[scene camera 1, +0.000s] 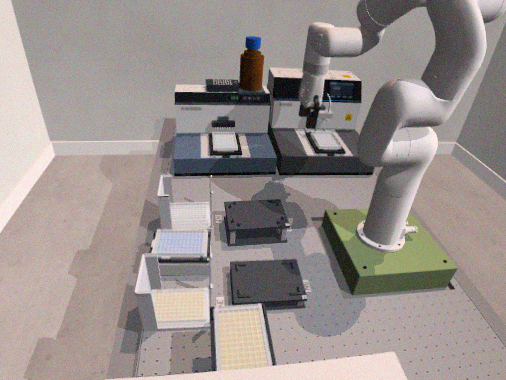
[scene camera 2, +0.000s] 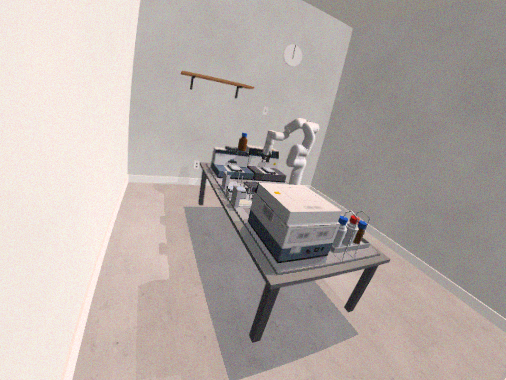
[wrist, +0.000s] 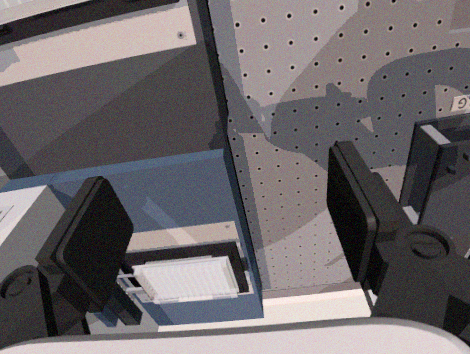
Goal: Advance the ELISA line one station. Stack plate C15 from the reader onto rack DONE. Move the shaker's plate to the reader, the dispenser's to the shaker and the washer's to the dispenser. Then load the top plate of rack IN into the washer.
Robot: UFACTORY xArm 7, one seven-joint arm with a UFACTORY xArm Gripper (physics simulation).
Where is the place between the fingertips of my gripper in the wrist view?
At 220,188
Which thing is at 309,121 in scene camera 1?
My gripper.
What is my gripper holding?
Nothing.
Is my gripper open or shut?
Open.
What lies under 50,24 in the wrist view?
A washer tray.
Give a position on a brown bottle with blue cap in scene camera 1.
At 251,61
